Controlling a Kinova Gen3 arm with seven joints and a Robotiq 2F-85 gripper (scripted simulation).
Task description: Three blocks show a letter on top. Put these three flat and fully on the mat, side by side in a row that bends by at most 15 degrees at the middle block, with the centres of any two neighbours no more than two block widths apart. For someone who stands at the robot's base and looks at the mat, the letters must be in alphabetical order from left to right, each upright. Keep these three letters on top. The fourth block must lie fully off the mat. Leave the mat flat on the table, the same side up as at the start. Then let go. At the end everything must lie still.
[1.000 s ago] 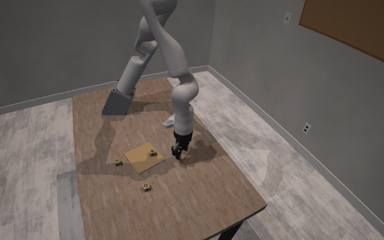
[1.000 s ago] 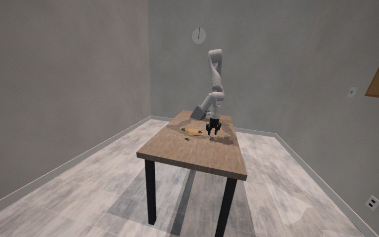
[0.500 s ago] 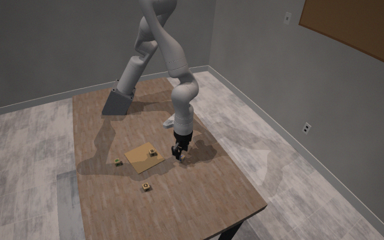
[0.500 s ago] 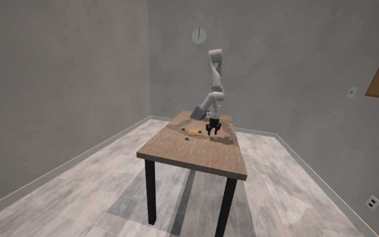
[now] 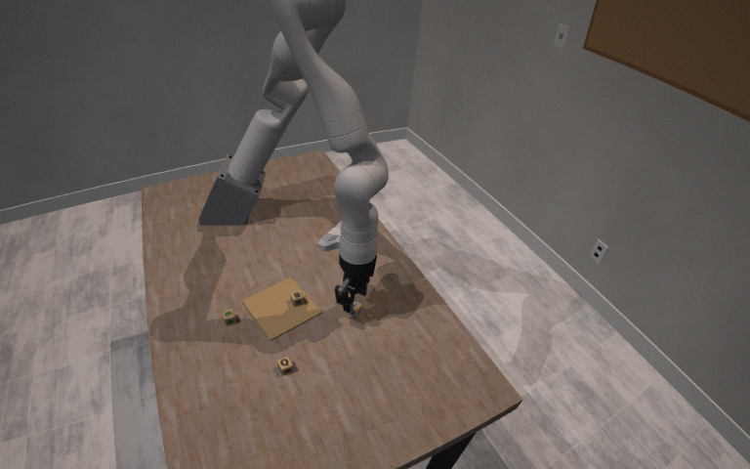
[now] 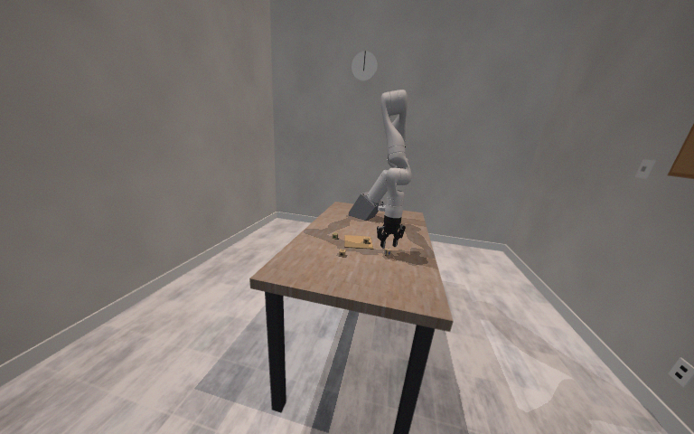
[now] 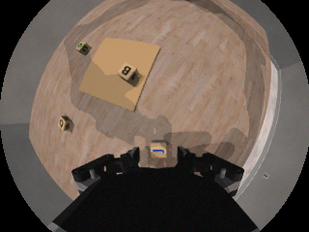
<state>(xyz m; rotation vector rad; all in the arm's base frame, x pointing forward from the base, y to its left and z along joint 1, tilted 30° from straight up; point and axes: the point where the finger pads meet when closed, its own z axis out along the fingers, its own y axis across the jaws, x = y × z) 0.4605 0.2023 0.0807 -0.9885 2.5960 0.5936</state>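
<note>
The tan mat lies 170 mm to the right of my hand, 50 mm below it and 50 mm behind it. From my hand the other things lie so: block 180 mm to the right, 120 mm ahead, 40 mm below.
</note>
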